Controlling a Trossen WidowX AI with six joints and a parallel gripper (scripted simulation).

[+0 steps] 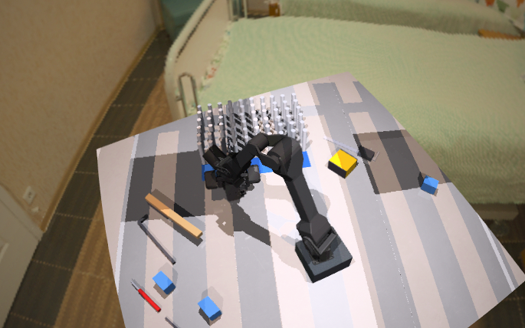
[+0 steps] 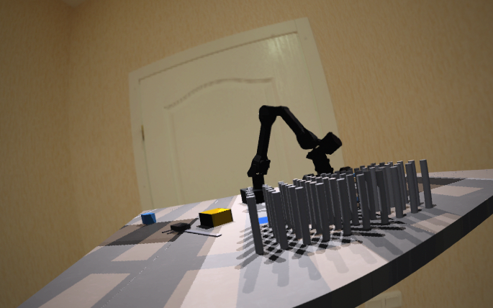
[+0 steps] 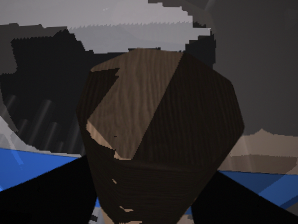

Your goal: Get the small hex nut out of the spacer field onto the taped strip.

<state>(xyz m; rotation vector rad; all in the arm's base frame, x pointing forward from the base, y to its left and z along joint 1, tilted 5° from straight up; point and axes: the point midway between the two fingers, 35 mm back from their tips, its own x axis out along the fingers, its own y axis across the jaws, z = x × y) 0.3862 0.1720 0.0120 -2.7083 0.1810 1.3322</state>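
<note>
Now: the brown-handled tool 100 mm ahead of my gripper tip and 20 mm to the right of it. The rest, counted from my gripper tip: blue taped strip 40 mm ahead, 100 mm to the right, 10 mm below; then hex nut 200 mm ahead, 30 mm to the right, 10 mm below; then red-handled tool 340 mm behind, 410 mm to the left.
</note>
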